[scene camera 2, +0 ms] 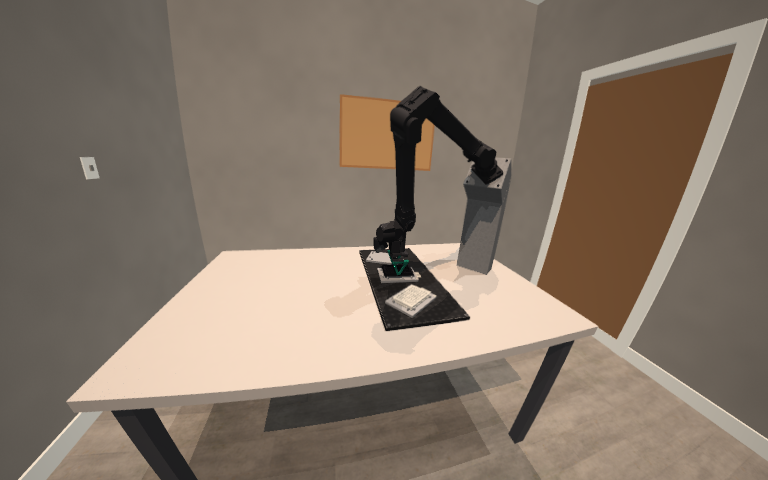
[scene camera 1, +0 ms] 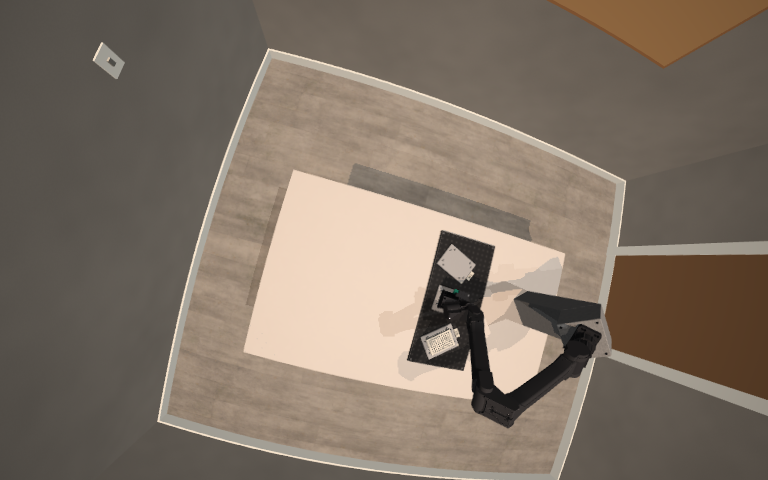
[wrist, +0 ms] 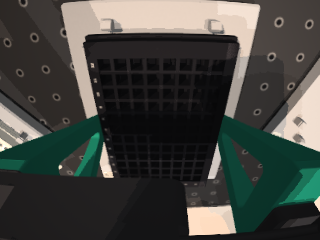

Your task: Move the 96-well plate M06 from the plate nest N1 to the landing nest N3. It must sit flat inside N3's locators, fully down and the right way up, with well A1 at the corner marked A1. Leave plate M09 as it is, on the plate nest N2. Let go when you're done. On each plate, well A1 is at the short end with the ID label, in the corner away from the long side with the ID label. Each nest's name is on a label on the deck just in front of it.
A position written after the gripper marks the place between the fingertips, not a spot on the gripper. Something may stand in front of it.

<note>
In view: the gripper [wrist: 160, 121], a black 96-well plate [wrist: 178, 147] and a grey nest [scene camera 1: 455, 262].
</note>
